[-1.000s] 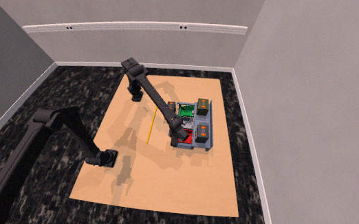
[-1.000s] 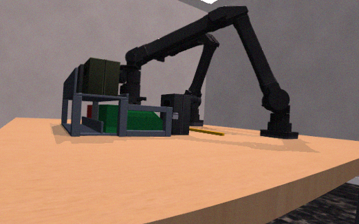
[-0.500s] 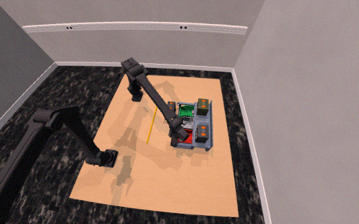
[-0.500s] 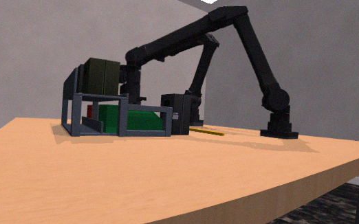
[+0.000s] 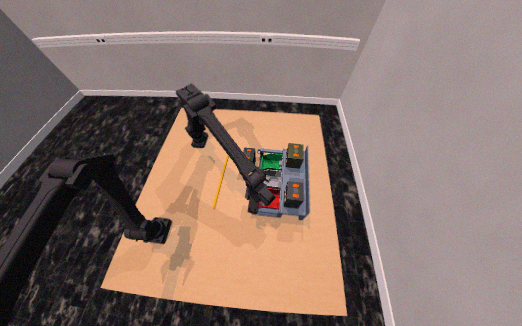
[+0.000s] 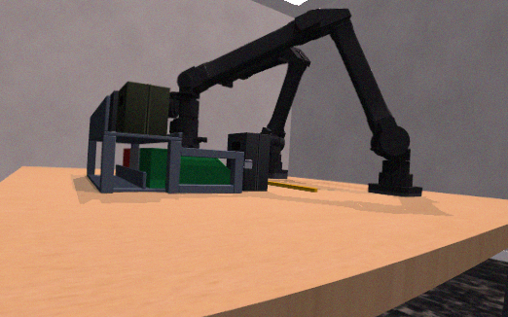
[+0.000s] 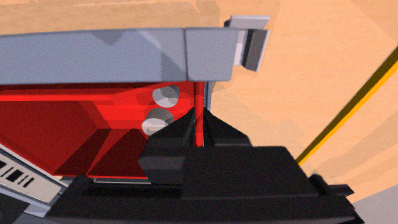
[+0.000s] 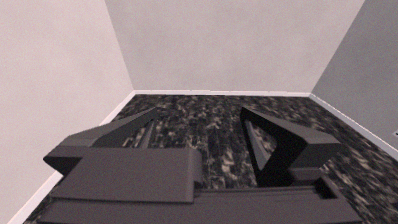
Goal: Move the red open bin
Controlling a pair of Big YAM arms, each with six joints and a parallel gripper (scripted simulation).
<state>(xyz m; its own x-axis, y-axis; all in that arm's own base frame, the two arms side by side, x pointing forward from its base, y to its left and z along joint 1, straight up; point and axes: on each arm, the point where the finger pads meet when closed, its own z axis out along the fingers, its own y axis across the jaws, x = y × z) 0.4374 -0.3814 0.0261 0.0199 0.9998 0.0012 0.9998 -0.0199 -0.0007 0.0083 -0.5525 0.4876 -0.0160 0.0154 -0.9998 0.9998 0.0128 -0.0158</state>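
Now: left hand 80 mm short of the grey bin, 120 mm to the right of it and 10 mm below it. From my left hand the other things lie so: black box 80 mm behind, 220 mm to the left, 30 mm above; then grey shelf 110 mm ahead, 120 mm to the left, 30 mm above; then green bin 70 mm ahead, 230 mm to the left, 10 mm above.
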